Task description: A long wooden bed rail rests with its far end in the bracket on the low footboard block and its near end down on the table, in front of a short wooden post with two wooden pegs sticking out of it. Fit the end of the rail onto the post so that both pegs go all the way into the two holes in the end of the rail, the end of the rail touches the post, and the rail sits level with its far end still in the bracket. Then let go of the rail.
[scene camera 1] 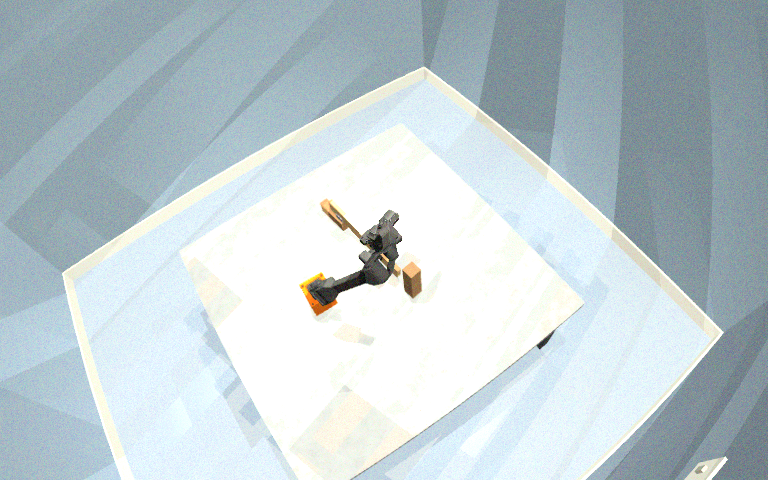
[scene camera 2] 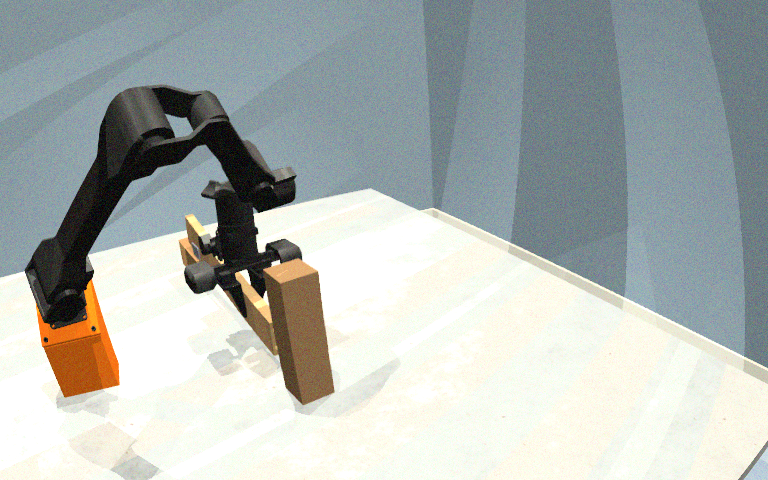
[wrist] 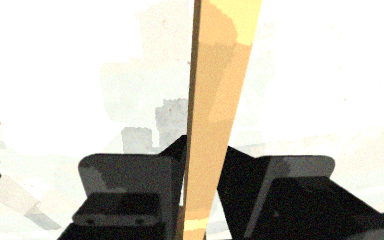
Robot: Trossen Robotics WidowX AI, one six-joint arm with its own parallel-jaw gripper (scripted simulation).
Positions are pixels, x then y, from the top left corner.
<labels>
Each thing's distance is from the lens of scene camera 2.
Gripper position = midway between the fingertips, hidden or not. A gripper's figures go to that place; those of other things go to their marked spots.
gripper (scene camera 2: 250, 314): 83 cm
wooden rail (scene camera 2: 258, 315): 76 cm
</labels>
